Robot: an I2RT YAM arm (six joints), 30 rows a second.
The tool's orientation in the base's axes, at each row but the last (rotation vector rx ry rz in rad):
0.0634, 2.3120, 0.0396
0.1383, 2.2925, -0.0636
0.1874, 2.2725, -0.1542
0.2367, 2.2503, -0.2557
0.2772, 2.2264, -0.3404
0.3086, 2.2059, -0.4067
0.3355, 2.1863, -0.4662
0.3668, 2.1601, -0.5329
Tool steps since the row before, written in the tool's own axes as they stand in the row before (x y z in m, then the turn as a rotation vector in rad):
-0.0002, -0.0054, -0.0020, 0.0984, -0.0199, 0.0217
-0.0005, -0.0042, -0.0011, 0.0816, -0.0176, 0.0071
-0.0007, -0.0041, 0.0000, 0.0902, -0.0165, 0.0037
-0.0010, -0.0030, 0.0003, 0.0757, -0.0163, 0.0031
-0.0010, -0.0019, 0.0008, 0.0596, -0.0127, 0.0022
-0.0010, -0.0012, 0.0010, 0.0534, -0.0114, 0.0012
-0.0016, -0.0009, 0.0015, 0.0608, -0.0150, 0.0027
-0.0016, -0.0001, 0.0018, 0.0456, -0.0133, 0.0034
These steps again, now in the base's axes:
-0.0015, -0.0054, 0.0012, -0.0511, -0.0139, -0.0880
-0.0010, -0.0041, 0.0011, -0.0506, -0.0116, -0.0658
-0.0003, -0.0041, 0.0007, -0.0584, -0.0093, -0.0702
0.0001, -0.0030, 0.0009, -0.0497, -0.0101, -0.0586
0.0006, -0.0021, 0.0006, -0.0392, -0.0078, -0.0460
0.0009, -0.0016, 0.0004, -0.0357, -0.0067, -0.0408
0.0016, -0.0016, 0.0006, -0.0405, -0.0100, -0.0468
0.0021, -0.0011, 0.0003, -0.0304, -0.0100, -0.0353

